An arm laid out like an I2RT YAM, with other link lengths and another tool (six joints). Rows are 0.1 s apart.
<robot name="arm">
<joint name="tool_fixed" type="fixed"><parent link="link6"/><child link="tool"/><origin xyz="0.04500 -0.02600 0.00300" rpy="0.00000 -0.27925 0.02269"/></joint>
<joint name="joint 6" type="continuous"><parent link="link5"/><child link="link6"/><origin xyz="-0.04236 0.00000 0.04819" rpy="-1.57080 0.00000 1.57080"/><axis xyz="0 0 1"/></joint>
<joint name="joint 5" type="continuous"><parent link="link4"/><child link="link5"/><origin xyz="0.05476 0.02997 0.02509" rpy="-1.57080 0.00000 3.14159"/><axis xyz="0 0 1"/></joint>
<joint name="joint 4" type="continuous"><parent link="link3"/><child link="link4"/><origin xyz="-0.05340 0.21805 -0.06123" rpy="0.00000 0.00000 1.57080"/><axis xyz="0 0 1"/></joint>
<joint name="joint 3" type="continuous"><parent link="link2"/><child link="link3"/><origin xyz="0.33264 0.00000 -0.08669" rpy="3.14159 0.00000 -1.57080"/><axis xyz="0 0 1"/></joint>
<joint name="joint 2" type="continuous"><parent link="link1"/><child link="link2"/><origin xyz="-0.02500 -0.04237 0.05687" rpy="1.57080 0.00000 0.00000"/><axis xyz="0 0 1"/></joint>
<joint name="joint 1" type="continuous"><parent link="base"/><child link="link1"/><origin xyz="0.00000 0.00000 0.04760" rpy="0.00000 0.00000 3.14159"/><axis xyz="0 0 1"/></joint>
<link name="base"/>
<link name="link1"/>
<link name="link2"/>
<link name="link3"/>
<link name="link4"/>
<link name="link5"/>
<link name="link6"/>
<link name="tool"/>
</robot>
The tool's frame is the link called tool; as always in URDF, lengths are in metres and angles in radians. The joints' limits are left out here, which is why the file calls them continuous.
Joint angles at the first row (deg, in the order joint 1, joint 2, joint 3, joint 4, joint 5, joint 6):
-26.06 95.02 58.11 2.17 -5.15 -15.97
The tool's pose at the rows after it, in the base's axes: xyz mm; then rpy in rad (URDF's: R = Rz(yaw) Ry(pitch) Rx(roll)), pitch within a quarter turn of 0, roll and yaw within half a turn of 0:
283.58 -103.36 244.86 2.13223 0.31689 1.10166
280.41 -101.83 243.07 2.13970 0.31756 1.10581
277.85 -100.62 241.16 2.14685 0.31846 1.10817
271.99 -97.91 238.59 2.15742 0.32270 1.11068
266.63 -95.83 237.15 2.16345 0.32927 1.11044
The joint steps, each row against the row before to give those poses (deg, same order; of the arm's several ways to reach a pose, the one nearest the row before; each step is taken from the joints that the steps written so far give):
0.00 -1.13 -1.71 0.24 -0.06 -0.24
-0.01 -0.35 -0.78 0.03 -0.07 -0.09
0.01 -0.24 -0.70 0.06 0.02 -0.04
0.02 -0.77 -1.38 0.02 0.20 -0.15
-0.02 -0.81 -1.12 -0.04 0.31 -0.24

